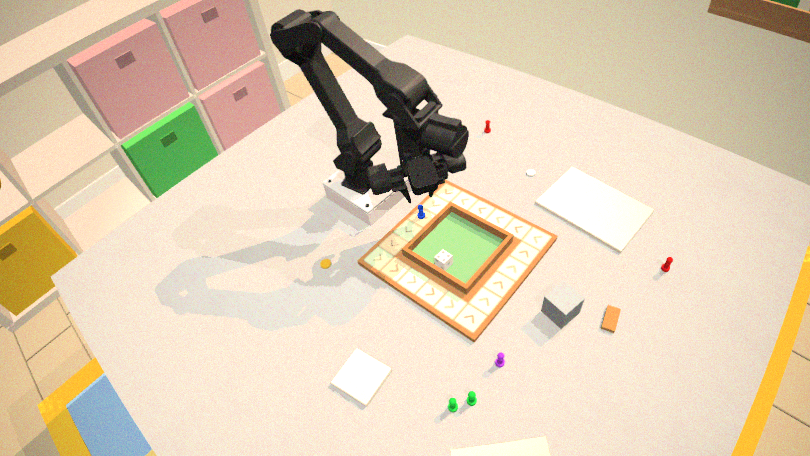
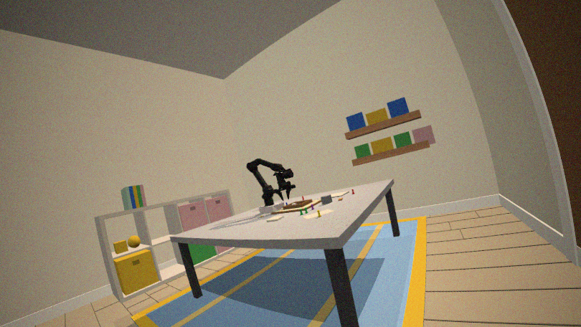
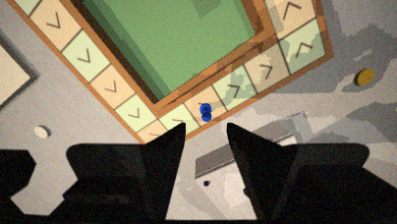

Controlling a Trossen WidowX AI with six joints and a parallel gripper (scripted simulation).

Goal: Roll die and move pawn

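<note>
Now: gripper tip 40 mm above the blue pawn. The rest, counted from my gripper tip: green dice tray (110 mm ahead, 60 mm below, 40 mm to the right); then yellow disc (200 mm to the right, 110 mm behind, 60 mm below); then white die (100 mm ahead, 90 mm to the right, 40 mm below).
</note>
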